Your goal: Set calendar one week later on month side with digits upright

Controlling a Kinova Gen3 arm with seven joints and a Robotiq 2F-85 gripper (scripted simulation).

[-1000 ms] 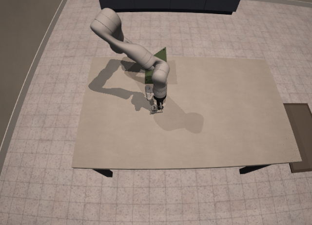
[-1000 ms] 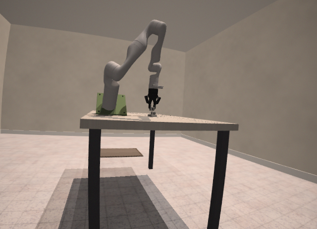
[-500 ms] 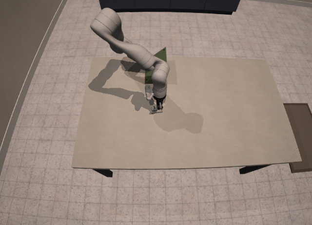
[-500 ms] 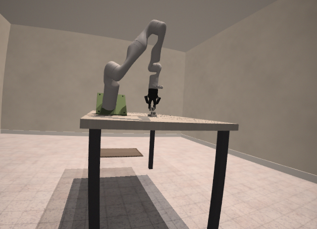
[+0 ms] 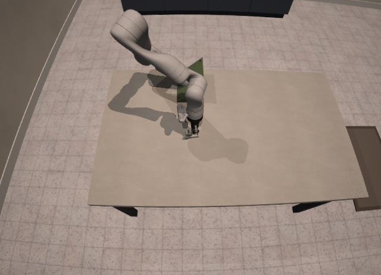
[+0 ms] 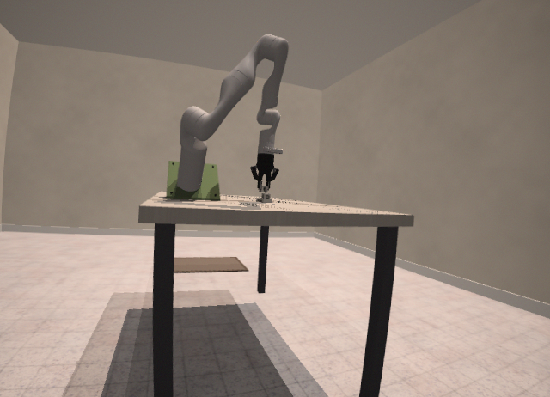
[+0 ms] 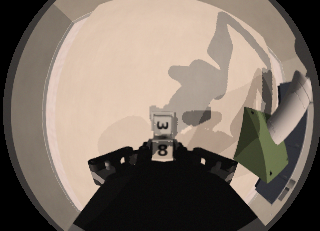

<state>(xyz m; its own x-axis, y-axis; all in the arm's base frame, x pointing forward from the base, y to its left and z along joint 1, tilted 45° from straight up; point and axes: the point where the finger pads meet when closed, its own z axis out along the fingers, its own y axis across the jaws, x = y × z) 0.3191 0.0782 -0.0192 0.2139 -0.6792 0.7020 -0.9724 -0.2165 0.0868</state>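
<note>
Now: the white tray 6 cm below my hand and 1 cm to the right of it.
</note>
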